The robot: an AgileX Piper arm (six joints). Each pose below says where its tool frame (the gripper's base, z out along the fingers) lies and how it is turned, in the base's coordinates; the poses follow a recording.
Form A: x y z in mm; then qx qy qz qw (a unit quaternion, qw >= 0).
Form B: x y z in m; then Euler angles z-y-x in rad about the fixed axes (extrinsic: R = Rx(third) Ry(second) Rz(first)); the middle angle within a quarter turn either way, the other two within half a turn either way. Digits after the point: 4 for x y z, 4 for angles.
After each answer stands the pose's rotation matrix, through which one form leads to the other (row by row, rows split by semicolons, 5 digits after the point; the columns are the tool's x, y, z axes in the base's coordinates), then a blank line. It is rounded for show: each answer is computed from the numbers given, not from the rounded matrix.
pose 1, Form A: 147.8 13.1 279.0 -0.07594 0.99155 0.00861 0.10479
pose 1, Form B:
0.1478 0.0131 0.2790 2.9852 0.2080 -3.1079
-0.96650 -0.15240 0.20650; -0.14879 0.98832 0.03299; -0.20912 0.00116 -0.97789

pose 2, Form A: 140.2 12.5 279.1 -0.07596 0.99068 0.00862 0.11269
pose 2, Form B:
0.1402 0.0125 0.2791 2.9846 0.2238 -3.1065
-0.96306 -0.15245 0.22197; -0.14856 0.98831 0.03420; -0.22459 -0.00004 -0.97445

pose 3, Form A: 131.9 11.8 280.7 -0.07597 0.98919 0.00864 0.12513
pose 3, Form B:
0.1319 0.0118 0.2807 2.9836 0.2488 -3.1043
-0.95714 -0.15246 0.24624; -0.14814 0.98831 0.03611; -0.24887 -0.00192 -0.96854

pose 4, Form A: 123.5 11.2 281.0 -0.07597 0.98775 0.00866 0.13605
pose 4, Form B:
0.1235 0.0112 0.2810 2.9827 0.2707 -3.1024
-0.95144 -0.15243 0.26745; -0.14772 0.98831 0.03778; -0.27008 -0.00356 -0.96283

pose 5, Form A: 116.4 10.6 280.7 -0.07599 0.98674 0.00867 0.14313
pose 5, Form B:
0.1164 0.0106 0.2807 2.9821 0.2850 -3.1011
-0.94748 -0.15245 0.28115; -0.14748 0.98830 0.03886; -0.28378 -0.00464 -0.95888

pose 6, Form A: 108.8 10.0 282.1 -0.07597 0.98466 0.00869 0.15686
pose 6, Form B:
0.1088 0.0100 0.2821 2.9808 0.3127 -3.0985
-0.93925 -0.15233 0.30758; -0.14688 0.98831 0.04095; -0.31023 -0.00672 -0.95064

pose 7, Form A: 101.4 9.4 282.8 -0.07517 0.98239 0.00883 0.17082
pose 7, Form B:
0.1014 0.0094 0.2828 2.9810 0.3409 -3.0959
-0.93034 -0.15071 0.33430; -0.14468 0.98854 0.04303; -0.33695 -0.00833 -0.94149

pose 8, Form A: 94.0 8.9 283.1 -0.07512 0.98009 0.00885 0.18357
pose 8, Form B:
0.0940 0.0089 0.2831 2.9797 0.3667 -3.0934
-0.92132 -0.15050 0.35850; -0.14400 0.98856 0.04493; -0.36116 -0.01023 -0.93245

